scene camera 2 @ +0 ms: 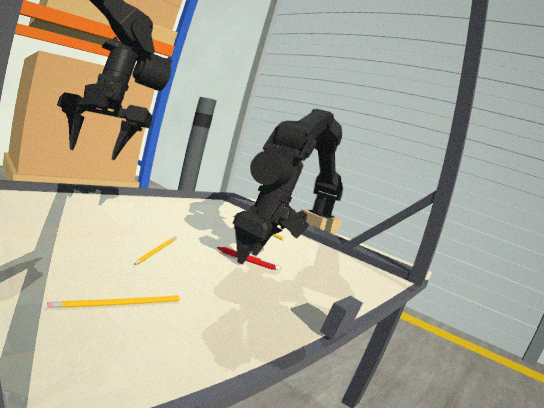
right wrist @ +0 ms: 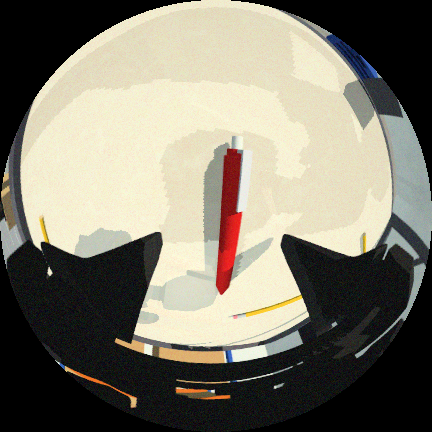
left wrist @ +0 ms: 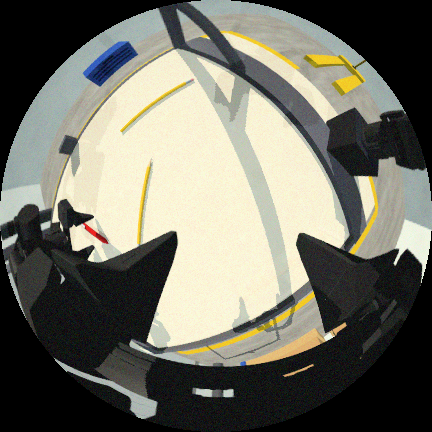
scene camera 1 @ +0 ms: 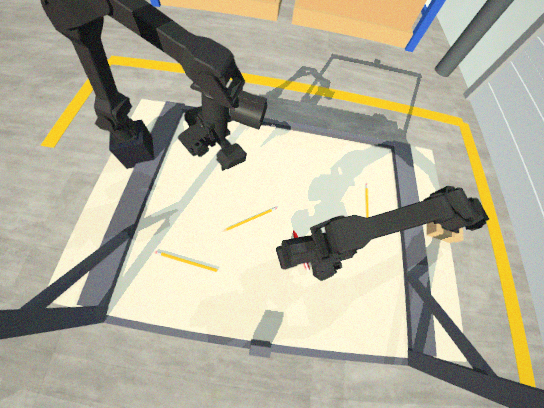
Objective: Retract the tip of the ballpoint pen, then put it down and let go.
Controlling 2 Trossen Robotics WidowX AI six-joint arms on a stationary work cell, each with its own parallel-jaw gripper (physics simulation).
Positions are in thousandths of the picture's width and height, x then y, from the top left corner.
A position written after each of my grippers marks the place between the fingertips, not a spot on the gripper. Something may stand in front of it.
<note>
My left gripper (scene camera 2: 168,379) is open, holding nothing. Also in view: my right gripper (scene camera 2: 455,636), a red ballpoint pen (right wrist: 550,376), a small grey block (scene camera 2: 630,771) and a dark frame (scene camera 1: 183,702).
My left gripper also shows in the left wrist view (left wrist: 557,552) and in scene camera 1 (scene camera 1: 392,388). My right gripper is seen too in the right wrist view (right wrist: 520,557) and in the left wrist view (left wrist: 214,536). The dark frame is seen too in scene camera 2 (scene camera 2: 475,930) and in the left wrist view (left wrist: 696,260).
</note>
